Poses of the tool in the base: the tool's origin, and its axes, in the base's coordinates. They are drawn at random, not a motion.
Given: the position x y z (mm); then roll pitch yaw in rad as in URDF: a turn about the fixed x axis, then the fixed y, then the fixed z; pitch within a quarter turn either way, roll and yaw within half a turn.
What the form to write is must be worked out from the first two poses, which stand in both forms.
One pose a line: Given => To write
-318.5 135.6 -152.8 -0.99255 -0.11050 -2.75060 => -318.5 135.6 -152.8; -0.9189 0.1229 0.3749; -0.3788 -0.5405 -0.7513; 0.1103 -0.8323 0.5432
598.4 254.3 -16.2 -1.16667 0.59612 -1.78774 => 598.4 254.3 -16.2; -0.1781 0.4951 0.8504; -0.8081 0.4195 -0.4135; -0.5614 -0.7609 0.3254
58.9 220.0 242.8 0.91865 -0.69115 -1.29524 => 58.9 220.0 242.8; 0.2096 0.4462 -0.8701; -0.7414 0.6526 0.1560; 0.6374 0.6124 0.4676
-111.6 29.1 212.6 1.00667 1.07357 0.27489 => -111.6 29.1 212.6; 0.4591 0.5697 0.6817; 0.1295 0.7162 -0.6858; -0.8789 0.4031 0.2550
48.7 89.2 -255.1 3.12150 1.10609 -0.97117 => 48.7 89.2 -255.1; 0.2529 -0.8152 -0.5210; -0.3700 -0.5790 0.7265; -0.8940 0.0090 -0.4481
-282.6 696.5 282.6 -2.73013 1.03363 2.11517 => -282.6 696.5 282.6; -0.2650 0.9620 0.0657; 0.4377 0.1807 -0.8808; -0.8592 -0.2047 -0.4690
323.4 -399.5 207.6 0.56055 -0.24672 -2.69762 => 323.4 -399.5 207.6; -0.8757 0.4811 -0.0416; -0.4165 -0.7091 0.5690; 0.2442 0.5156 0.8213
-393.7 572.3 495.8 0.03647 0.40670 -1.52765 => -393.7 572.3 495.8; 0.0396 0.9990 -0.0194; -0.9176 0.0287 -0.3965; -0.3956 0.0335 0.9178
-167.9 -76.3 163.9 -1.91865 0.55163 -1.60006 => -167.9 -76.3 163.9; -0.0249 -0.3263 0.9449; -0.8513 0.5025 0.1511; -0.5241 -0.8007 -0.2903
